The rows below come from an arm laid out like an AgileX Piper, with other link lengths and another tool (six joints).
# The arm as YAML. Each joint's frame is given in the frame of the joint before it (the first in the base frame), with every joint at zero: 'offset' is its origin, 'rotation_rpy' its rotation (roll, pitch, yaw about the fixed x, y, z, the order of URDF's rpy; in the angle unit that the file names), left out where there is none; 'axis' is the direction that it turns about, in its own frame. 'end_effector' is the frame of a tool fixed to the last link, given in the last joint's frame.
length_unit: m
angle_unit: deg
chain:
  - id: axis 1
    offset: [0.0, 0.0, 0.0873]
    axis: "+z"
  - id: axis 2
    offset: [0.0, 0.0, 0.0]
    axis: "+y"
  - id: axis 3
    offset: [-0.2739, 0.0, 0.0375]
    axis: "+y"
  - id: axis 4
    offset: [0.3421, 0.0, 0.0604]
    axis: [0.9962, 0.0, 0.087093]
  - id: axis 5
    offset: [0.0, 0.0, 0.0]
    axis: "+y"
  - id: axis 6
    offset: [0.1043, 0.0, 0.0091]
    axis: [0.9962, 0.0, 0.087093]
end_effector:
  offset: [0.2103, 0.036, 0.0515]
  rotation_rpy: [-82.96, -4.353, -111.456]
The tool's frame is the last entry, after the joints.
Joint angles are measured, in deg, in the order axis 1, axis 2, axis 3, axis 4, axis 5, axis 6. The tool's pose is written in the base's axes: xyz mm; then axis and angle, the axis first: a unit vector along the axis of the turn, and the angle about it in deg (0 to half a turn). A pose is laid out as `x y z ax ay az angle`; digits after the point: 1 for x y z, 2 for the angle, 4 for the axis.
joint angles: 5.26 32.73 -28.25 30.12 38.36 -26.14
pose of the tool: 381.3 170.0 164.5 -0.7136 0.5811 -0.3911 141.90
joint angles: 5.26 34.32 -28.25 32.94 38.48 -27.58
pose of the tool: 381.6 177.8 159.3 -0.7190 0.5866 -0.3728 141.26
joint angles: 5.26 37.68 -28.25 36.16 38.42 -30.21
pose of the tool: 383.7 186.5 143.3 -0.7296 0.5889 -0.3478 141.54
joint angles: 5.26 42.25 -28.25 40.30 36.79 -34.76
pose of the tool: 391.6 193.7 125.6 -0.7380 0.5879 -0.3312 141.74
